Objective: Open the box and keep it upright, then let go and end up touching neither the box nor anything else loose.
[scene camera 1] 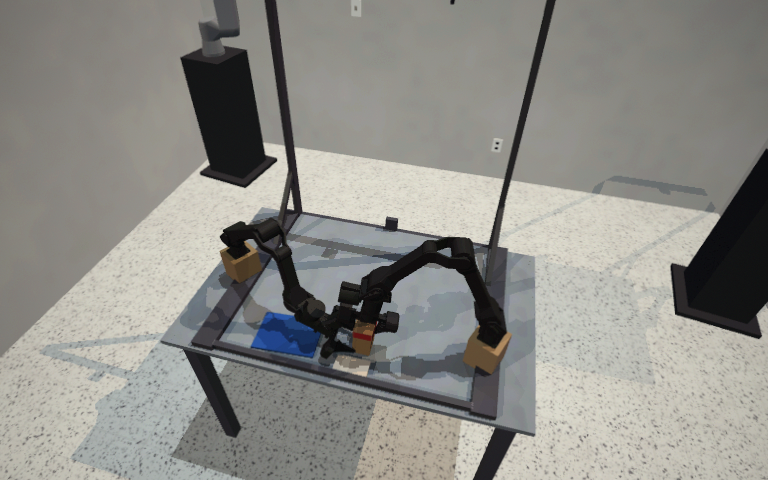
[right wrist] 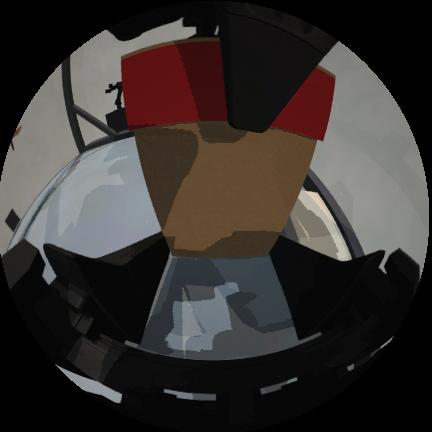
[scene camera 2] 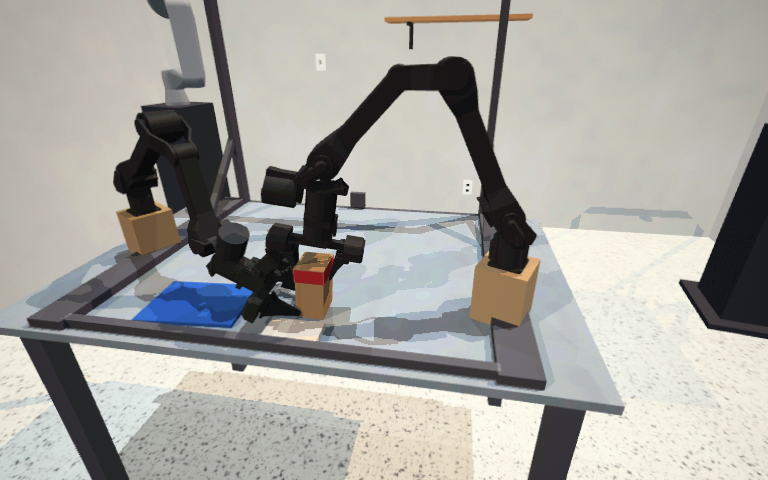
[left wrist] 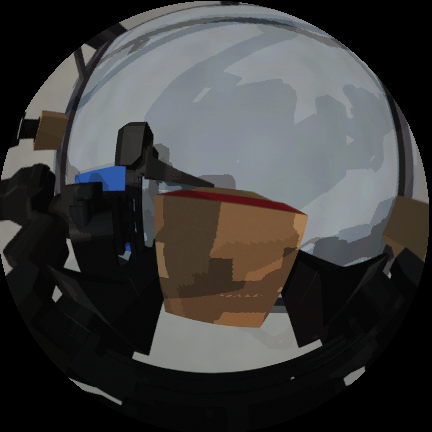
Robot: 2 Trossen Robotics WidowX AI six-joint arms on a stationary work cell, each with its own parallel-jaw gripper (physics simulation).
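Frame: origin at the left arm's base, x back, y left, z down, level; centimetres.
Seen in the pictures: left gripper, between the fingertips: (scene camera 1: 364,330) (right wrist: 223,126) (scene camera 2: 313,276) (left wrist: 220,244); right gripper, between the fingertips: (right wrist: 220,237) (scene camera 2: 306,303); left arm's base, origin of its link: (scene camera 1: 490,336) (scene camera 2: 508,262); right arm's base, origin of its link: (scene camera 1: 238,251) (scene camera 2: 144,210).
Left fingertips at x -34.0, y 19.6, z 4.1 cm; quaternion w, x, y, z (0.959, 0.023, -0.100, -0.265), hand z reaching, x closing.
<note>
Pixels of each thing's top centre, then the offset from my left fingertips to it. "spot": a spot on its surface instead.
- tan box, centre of its top: (right wrist: 226,97) (scene camera 2: 312,270) (scene camera 1: 363,327) dy +0.1, dx +0.0, dz -1.6 cm
- red-banded lid, centre of its top: (left wrist: 217,284) (right wrist: 227,59) (scene camera 2: 313,260) (scene camera 1: 365,323) dy +0.0, dx +0.4, dz -3.8 cm
- blue mat, centre of its top: (left wrist: 94,207) (scene camera 2: 199,301) (scene camera 1: 288,333) dy +12.3, dx -22.8, dz +7.2 cm
- dark frame rail, a spot on its surface: (scene camera 2: 396,358) spot: dy +5.5, dx +23.5, dz +6.1 cm
A tan box (scene camera 1: 362,346) (scene camera 2: 312,301) (right wrist: 220,200) with a red-banded lid (scene camera 1: 362,336) (scene camera 2: 308,276) (left wrist: 230,250) (right wrist: 155,85) stands upright near the table's front middle. The lid is still around the body's upper part; no gap shows between them. My left gripper (scene camera 2: 313,268) (left wrist: 220,244) points down from above and is shut on the lid, one finger on each side; one finger crosses the red band in the right wrist view. My right gripper (scene camera 2: 305,309) (right wrist: 220,237) comes in low from the side and is shut on the box's body. Its far finger is hidden in the scene views.
A blue mat (scene camera 1: 265,339) (scene camera 2: 164,312) (left wrist: 112,178) lies left of the box, partly under my right wrist. Both wrists are close together around the box. The dark frame rail (scene camera 1: 396,387) (scene camera 2: 396,358) runs along the table's front edge. Tan blocks (scene camera 1: 485,356) (scene camera 2: 501,294) carry the arm bases.
</note>
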